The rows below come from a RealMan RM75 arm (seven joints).
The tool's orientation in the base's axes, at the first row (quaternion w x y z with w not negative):
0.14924 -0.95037 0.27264 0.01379
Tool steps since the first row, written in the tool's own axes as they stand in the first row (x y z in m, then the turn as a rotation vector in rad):
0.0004 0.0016 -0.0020 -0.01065 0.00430 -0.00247
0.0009 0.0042 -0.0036 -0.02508 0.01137 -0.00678
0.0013 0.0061 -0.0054 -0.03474 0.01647 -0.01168
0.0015 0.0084 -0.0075 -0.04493 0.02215 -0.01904
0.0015 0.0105 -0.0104 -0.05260 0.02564 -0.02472
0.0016 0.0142 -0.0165 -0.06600 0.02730 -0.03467
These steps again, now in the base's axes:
-0.0006 -0.0021 0.0014 -0.01144 0.00129 0.00232
-0.0016 -0.0049 0.0022 -0.02765 0.00175 0.00603
-0.0024 -0.0072 0.0033 -0.03881 0.00117 0.01034
-0.0035 -0.0097 0.0047 -0.05085 -0.00032 0.01690
-0.0048 -0.0123 0.0069 -0.05952 -0.00084 0.02219
-0.0070 -0.0171 0.0117 -0.07234 0.00181 0.03267

